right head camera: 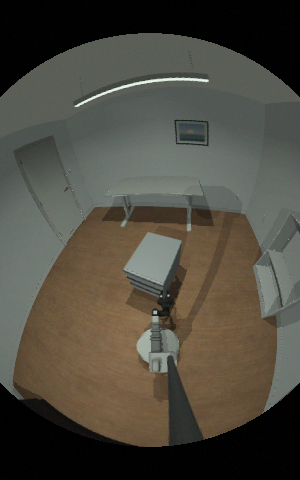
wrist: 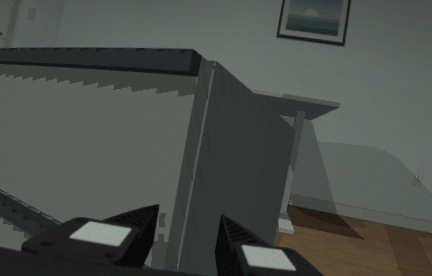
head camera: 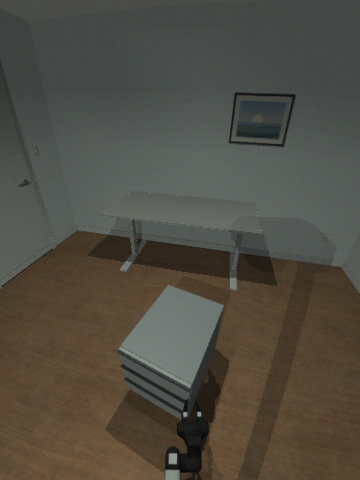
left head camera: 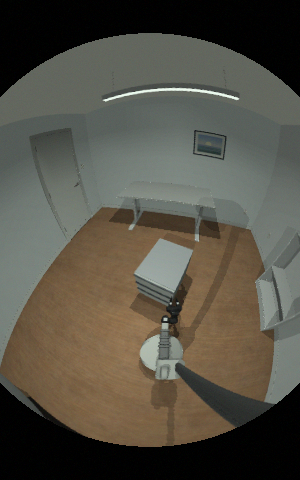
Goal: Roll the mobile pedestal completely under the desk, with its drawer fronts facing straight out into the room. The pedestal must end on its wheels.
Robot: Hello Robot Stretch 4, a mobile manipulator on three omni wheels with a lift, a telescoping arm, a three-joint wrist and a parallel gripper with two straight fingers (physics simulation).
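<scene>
The light grey pedestal (head camera: 172, 335) (left head camera: 164, 262) (right head camera: 154, 257) (wrist: 240, 160) stands upright in front of the desk (head camera: 185, 210) (left head camera: 167, 192) (right head camera: 155, 186) (wrist: 310, 106), fully outside it. It is turned at an angle, its drawer fronts facing toward the robot and somewhat left. Its wheels are hidden. My gripper (head camera: 192, 404) (left head camera: 174, 301) (right head camera: 165, 296) (wrist: 187, 228) is open, low at the pedestal's front right corner. In the wrist view, the corner edge shows between the fingers; I cannot tell whether they touch it.
The desk stands by the back wall, with a leg and floor foot at each side. A white shelf unit (left head camera: 267, 300) (right head camera: 266, 287) is at the right wall. A door (left head camera: 57, 180) (right head camera: 47, 187) is on the left. My round base (left head camera: 149, 352) (right head camera: 143, 345) is behind the gripper.
</scene>
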